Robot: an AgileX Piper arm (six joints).
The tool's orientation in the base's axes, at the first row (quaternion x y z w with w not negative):
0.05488 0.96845 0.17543 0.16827
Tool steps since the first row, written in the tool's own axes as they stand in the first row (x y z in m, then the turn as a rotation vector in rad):
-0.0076 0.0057 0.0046 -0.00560 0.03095 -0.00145
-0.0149 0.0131 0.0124 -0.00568 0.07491 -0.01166
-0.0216 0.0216 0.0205 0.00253 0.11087 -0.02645
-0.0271 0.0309 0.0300 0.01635 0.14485 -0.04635
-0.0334 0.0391 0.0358 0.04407 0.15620 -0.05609
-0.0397 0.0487 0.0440 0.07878 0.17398 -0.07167
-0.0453 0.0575 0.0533 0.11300 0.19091 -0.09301
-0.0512 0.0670 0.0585 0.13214 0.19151 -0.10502
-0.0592 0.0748 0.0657 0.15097 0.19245 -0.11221
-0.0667 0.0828 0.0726 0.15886 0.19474 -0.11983
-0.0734 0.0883 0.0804 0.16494 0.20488 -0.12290
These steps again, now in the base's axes. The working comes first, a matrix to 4 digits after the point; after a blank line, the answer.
The tool's axes in the first row as the columns of a matrix, in the base's axes (used below as rounded here):
-0.9373 0.0473 0.3452
0.1653 0.9324 0.3213
-0.3067 0.3583 -0.8818

0.0090 0.0055 0.0003 0.00621 0.02747 0.01409
0.0189 0.0137 -0.0017 0.00484 0.06516 0.03886
0.0283 0.0232 -0.0037 -0.00626 0.09530 0.06227
0.0372 0.0340 -0.0071 -0.02447 0.12287 0.08776
0.0455 0.0424 -0.0073 -0.05328 0.13490 0.09191
0.0547 0.0530 -0.0092 -0.09035 0.15221 0.10137
0.0636 0.0633 -0.0125 -0.12899 0.16680 0.11576
0.0714 0.0728 -0.0119 -0.15105 0.16666 0.12070
0.0817 0.0811 -0.0130 -0.17114 0.16834 0.12160
0.0915 0.0895 -0.0139 -0.18105 0.16933 0.12672
0.1007 0.0960 -0.0167 -0.18733 0.17881 0.13119

